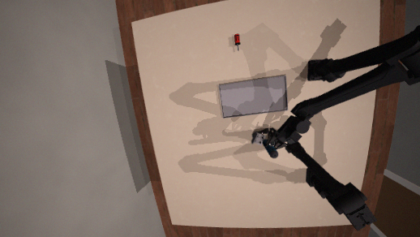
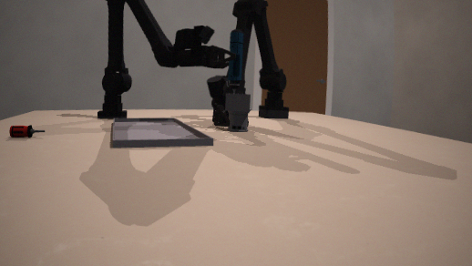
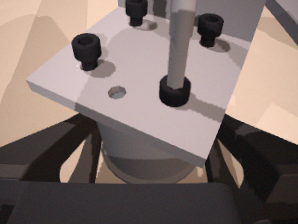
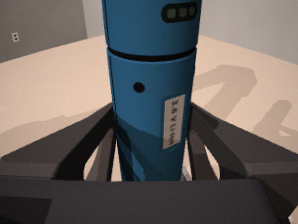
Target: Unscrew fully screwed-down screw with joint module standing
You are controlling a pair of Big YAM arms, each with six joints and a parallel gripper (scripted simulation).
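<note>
Right now my left hand is 1 cm below the grey joint module. Also, from my left hand: grey bracket (5 cm above); then screwdriver bit (2 cm behind, 1 cm to the right, 7 cm above); then shallow grey tray (1 cm ahead, 26 cm to the right, 2 cm below).
</note>
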